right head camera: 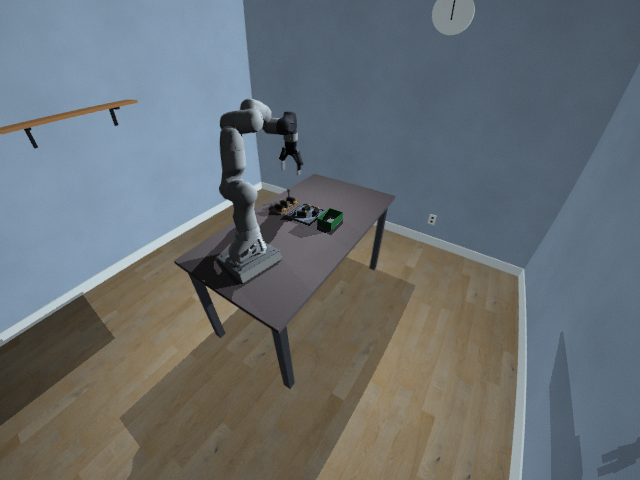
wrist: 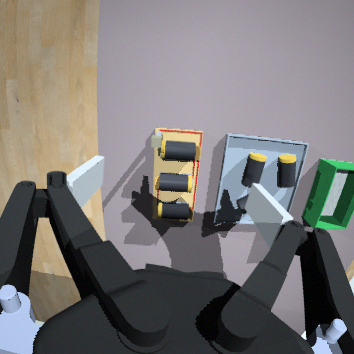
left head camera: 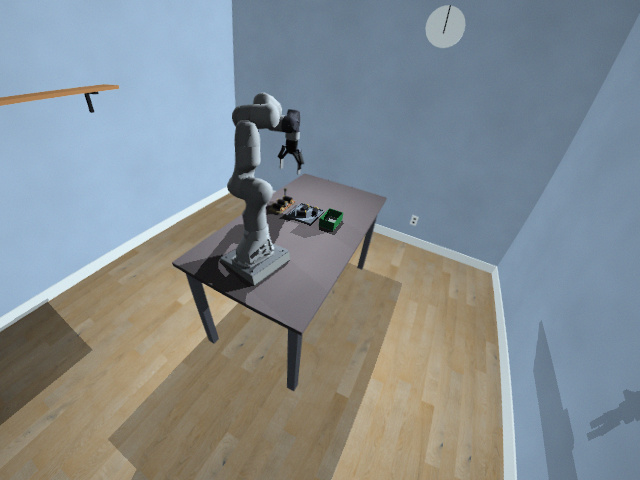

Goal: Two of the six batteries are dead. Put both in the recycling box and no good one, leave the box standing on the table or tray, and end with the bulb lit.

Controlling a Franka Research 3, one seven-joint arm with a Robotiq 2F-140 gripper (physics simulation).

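A tan battery holder with a red line carries three dark, yellow-ended batteries side by side. A small pale bulb is at its upper left corner; whether it is lit I cannot tell. The blue-grey tray holds two clearly visible batteries; a dark piece beside the right finger is mostly hidden. The green recycling box stands right of the tray, its pale floor partly showing. My gripper is open and empty, high above the table.
The table carries the arm's base at its near end. The holder lies close to the table's left edge in the wrist view. A wall shelf is away to the left.
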